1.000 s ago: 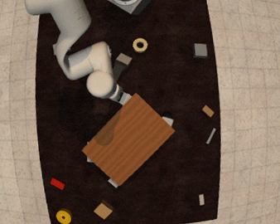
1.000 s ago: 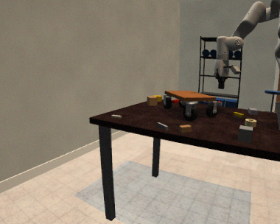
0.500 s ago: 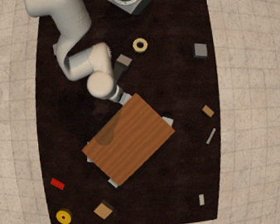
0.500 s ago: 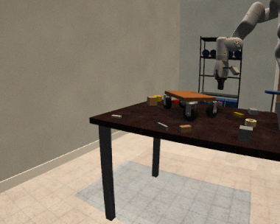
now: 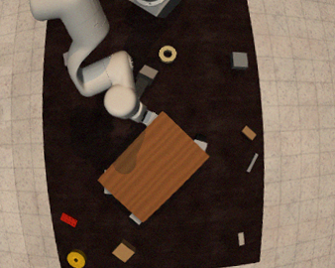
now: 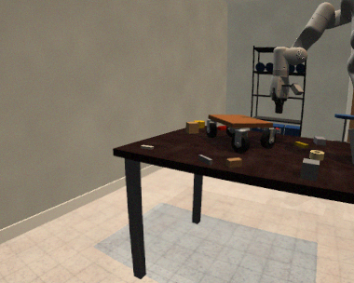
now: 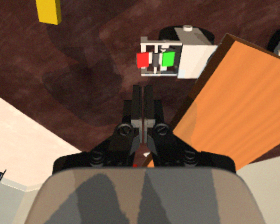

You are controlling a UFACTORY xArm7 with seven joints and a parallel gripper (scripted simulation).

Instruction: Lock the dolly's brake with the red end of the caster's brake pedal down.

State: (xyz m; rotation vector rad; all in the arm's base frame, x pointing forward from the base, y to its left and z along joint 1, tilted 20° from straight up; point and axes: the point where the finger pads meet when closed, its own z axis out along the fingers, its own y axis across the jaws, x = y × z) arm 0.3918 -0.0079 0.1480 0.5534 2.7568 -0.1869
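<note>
Right now my hand is 1 cm short of the brake pedal, 1 cm to the right of it and 10 cm above it. From my hand the other things lie so: yellow bar 11 cm behind, 9 cm to the right, 17 cm below; then grey cube 20 cm behind, 36 cm to the left, 16 cm below; then grey bar 16 cm ahead, 42 cm to the left, 17 cm below.
</note>
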